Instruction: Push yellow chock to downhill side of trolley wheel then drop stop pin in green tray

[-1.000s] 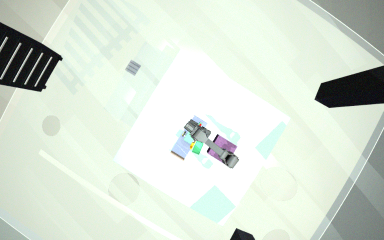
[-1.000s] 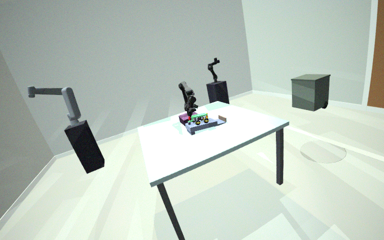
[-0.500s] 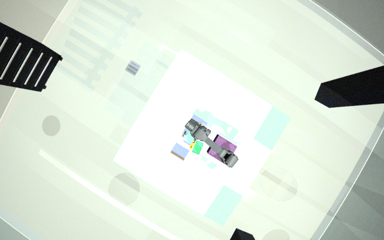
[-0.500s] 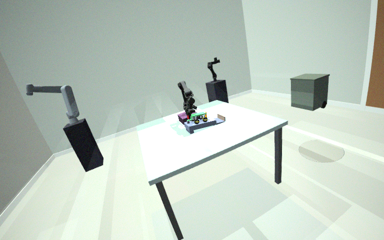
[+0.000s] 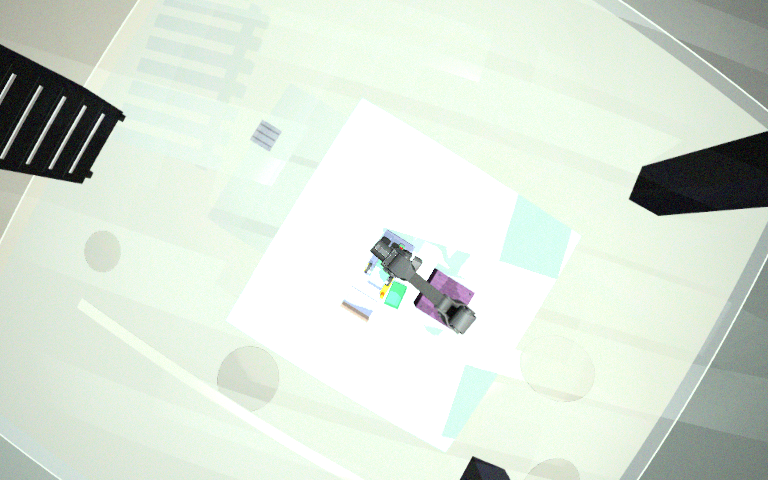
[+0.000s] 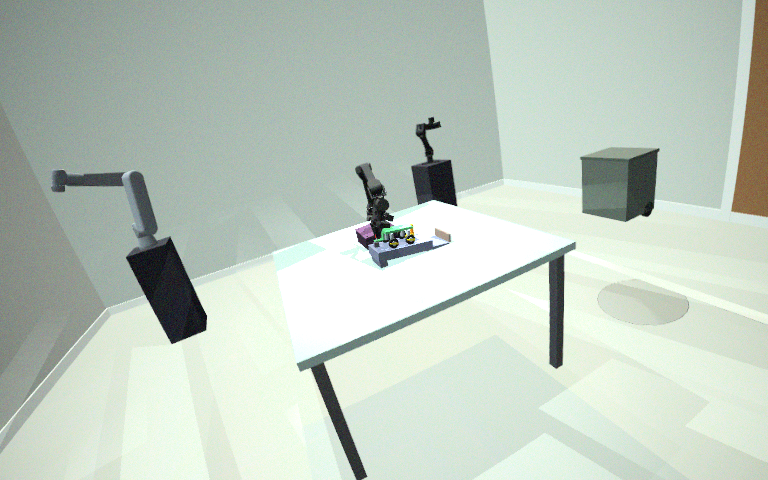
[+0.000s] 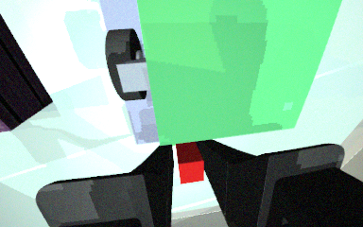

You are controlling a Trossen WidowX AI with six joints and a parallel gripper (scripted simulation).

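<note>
The red-headed stop pin lies right at my gripper tip. Also, from my gripper tip: yellow chock (2 cm behind, 20 cm to the left, 5 cm below); then trolley (3 cm ahead, 10 cm to the left, 2 cm below); then ramp (3 cm ahead, 11 cm to the left, 8 cm below).
</note>
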